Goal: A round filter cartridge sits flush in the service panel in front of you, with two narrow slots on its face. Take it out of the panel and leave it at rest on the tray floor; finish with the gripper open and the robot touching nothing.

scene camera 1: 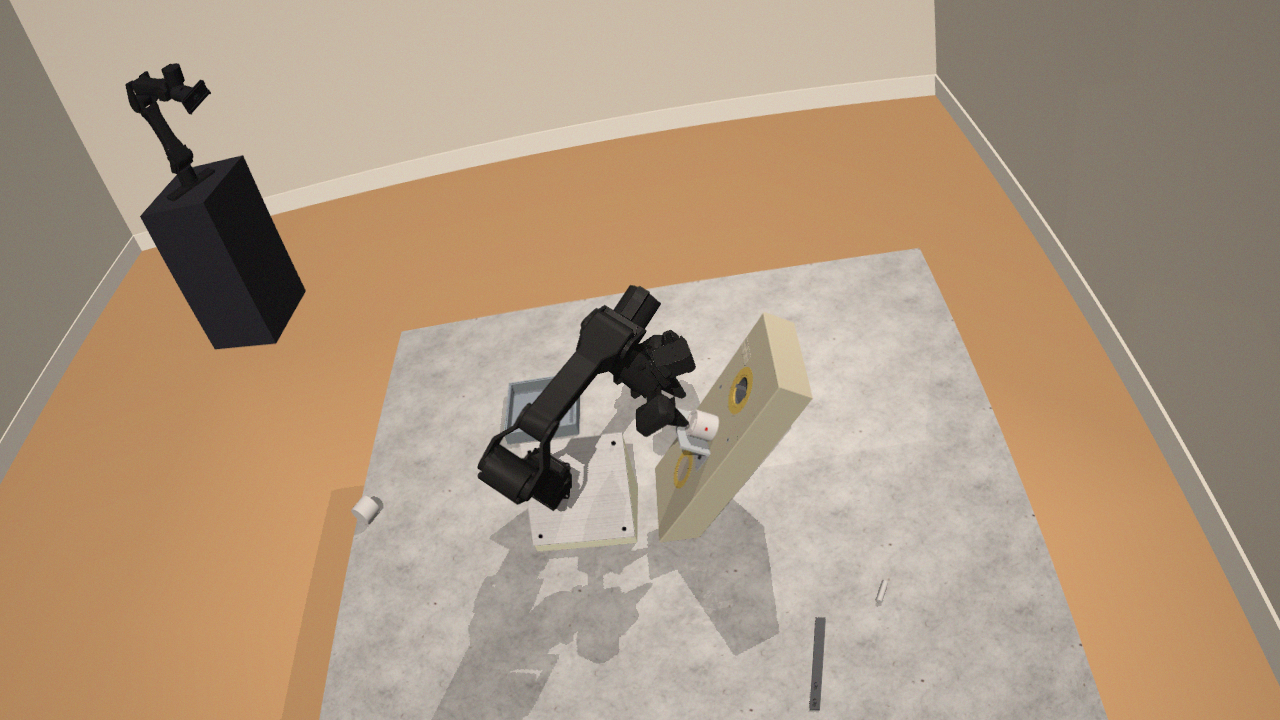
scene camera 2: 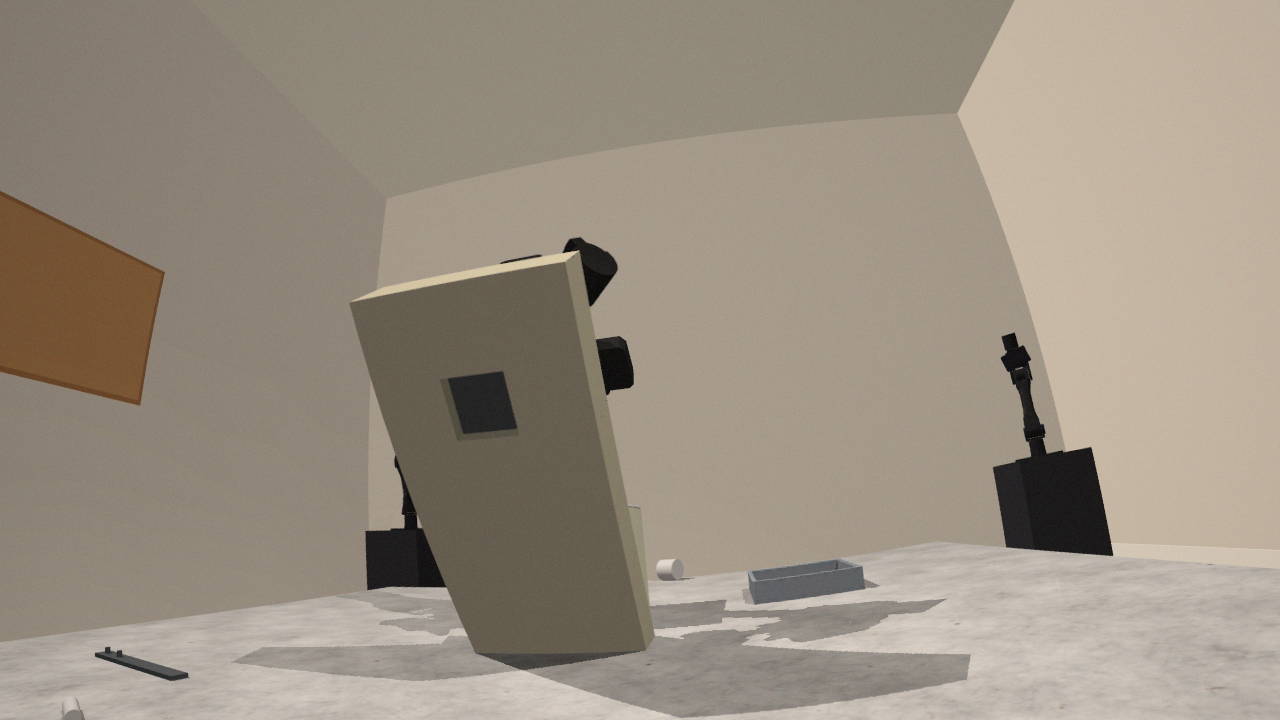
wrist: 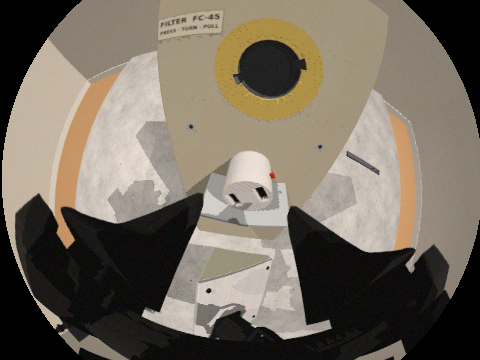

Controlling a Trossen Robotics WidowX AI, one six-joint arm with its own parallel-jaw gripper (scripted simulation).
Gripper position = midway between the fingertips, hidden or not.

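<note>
Gripper (scene camera 1: 685, 410) (wrist: 246, 205) open, holding nothing. Round filter cartridge (scene camera 1: 703, 425), also (wrist: 248, 187). Beige service panel at (scene camera 2: 489, 382), (scene camera 1: 764, 388) and (wrist: 292, 87). Scene camera 2 does not show the cartridge, hidden by the panel.
</note>
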